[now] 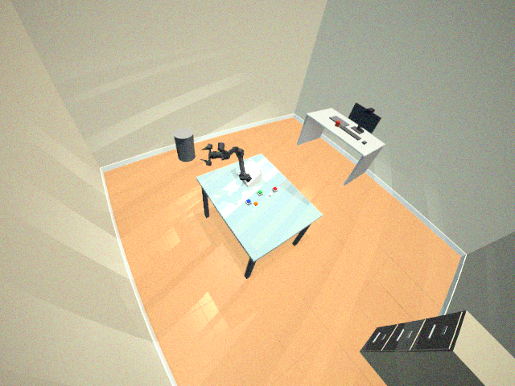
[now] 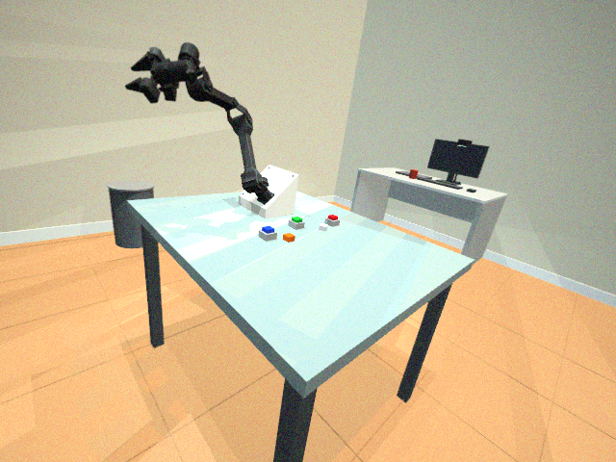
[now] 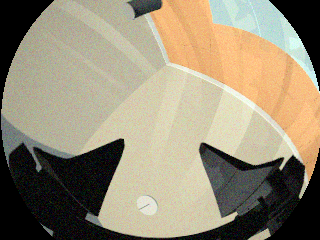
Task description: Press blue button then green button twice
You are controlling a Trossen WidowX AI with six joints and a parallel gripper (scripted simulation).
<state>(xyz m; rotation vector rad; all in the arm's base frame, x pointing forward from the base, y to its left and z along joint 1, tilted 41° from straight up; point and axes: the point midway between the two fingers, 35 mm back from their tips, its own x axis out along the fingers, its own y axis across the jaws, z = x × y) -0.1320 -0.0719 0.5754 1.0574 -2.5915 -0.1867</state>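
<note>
My gripper tip is now 42 cm above the blue button, 37 cm short of it and 32 cm to the right of it. Round my gripper tip: white block 58 cm to the left, 45 cm below, 39 cm ahead; then orange block 45 cm below, 42 cm ahead, 38 cm to the left; then green button 49 cm to the left, 42 cm below, 33 cm ahead.
</note>
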